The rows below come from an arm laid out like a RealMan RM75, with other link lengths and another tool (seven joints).
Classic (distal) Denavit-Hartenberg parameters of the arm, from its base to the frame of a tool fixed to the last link. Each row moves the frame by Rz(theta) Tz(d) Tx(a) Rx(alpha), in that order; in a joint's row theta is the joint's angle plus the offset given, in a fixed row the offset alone. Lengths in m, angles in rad.
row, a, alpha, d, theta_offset
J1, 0, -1.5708, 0.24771, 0
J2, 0, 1.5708, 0, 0
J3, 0, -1.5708, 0.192, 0
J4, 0, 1.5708, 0, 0
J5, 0, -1.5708, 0.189, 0
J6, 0, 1.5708, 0, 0
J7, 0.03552, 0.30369, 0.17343, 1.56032
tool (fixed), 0, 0, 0.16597, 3.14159
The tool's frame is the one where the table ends.
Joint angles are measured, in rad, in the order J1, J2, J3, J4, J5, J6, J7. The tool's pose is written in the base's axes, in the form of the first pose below.
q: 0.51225 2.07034 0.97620 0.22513 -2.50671 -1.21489 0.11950
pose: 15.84 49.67 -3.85; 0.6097 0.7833 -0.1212; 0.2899 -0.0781 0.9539; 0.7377 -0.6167 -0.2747
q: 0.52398 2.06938 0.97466 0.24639 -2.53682 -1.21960 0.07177
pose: 14.08 49.62 -4.39; 0.5584 0.8142 -0.1589; 0.3187 -0.0337 0.9473; 0.7659 -0.5796 -0.2783
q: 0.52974 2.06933 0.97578 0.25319 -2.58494 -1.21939 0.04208
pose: 13.09 49.20 -5.44; 0.5062 0.8426 -0.1836; 0.3518 -0.0074 0.9360; 0.7874 -0.5384 -0.3002
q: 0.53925 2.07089 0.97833 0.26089 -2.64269 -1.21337 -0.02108
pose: 12.10 48.78 -6.76; 0.4195 0.8840 -0.2062; 0.3806 0.0349 0.9241; 0.8241 -0.4662 -0.3219
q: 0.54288 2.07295 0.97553 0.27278 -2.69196 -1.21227 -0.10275
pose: 11.22 48.28 -7.86; 0.3208 0.9191 -0.2289; 0.3944 0.0901 0.9145; 0.8612 -0.3836 -0.3335
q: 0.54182 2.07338 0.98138 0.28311 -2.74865 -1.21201 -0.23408
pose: 10.86 47.96 -8.58; 0.1772 0.9531 -0.2454; 0.3749 0.1651 0.9122; 0.9100 -0.2536 -0.3281
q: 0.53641 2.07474 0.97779 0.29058 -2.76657 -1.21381 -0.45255
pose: 11.24 48.25 -8.26; -0.0170 0.9677 -0.2514; 0.2840 0.2458 0.9268; 0.9587 -0.0556 -0.2790
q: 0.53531 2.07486 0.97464 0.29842 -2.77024 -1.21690 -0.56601
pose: 11.09 48.45 -7.85; -0.1121 0.9578 -0.2645; 0.2257 0.2838 0.9319; 0.9677 0.0448 -0.2480
